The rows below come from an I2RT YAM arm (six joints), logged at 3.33 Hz.
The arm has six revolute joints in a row. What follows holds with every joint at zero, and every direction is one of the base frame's. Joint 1 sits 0.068 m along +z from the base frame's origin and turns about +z. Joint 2 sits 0.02 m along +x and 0.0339 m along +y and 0.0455 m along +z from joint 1 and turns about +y. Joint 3 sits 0.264 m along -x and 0.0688 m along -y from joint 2 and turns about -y. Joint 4 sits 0.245 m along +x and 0.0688 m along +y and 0.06 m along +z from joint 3 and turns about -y. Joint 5 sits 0.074 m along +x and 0.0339 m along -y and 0.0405 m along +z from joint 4 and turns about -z. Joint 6 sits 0.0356 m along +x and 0.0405 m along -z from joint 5 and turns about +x. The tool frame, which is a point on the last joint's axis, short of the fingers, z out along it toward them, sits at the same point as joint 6; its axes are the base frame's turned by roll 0, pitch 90 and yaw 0 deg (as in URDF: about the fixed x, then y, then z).
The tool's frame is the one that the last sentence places.
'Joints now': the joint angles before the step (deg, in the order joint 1, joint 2, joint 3, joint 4, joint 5, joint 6). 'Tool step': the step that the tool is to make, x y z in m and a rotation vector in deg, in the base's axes. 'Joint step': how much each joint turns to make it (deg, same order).
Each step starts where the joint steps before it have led.
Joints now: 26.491, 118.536, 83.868, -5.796, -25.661, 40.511
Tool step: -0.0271, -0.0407, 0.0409, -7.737, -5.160, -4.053
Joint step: -2.769, -11.741, -6.309, -6.524, 7.014, -6.573
